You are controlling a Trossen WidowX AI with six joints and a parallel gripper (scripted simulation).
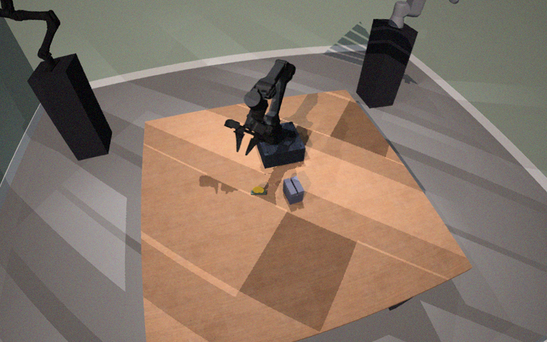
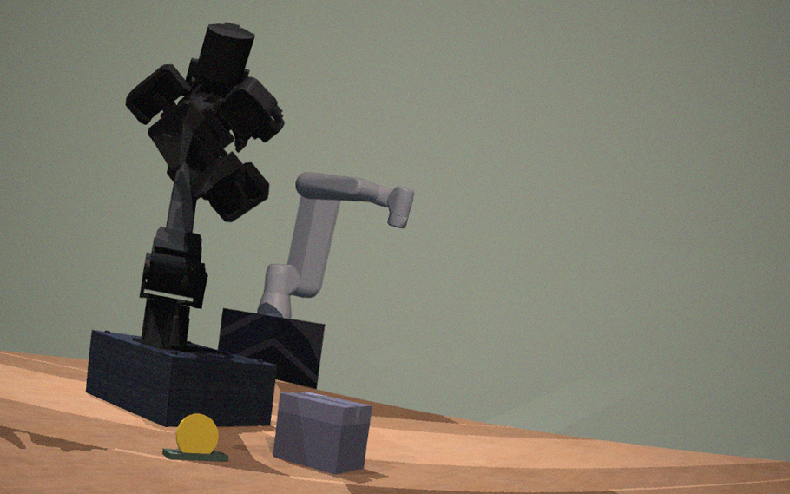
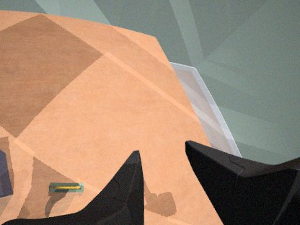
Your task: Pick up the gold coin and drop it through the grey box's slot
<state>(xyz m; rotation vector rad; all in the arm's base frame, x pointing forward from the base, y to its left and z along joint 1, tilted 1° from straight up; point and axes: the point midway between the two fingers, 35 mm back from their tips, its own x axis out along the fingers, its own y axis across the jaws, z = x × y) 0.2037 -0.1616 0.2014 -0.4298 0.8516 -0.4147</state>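
Right now the gold coin is 60 mm to the left of my gripper tip and 250 mm below it.
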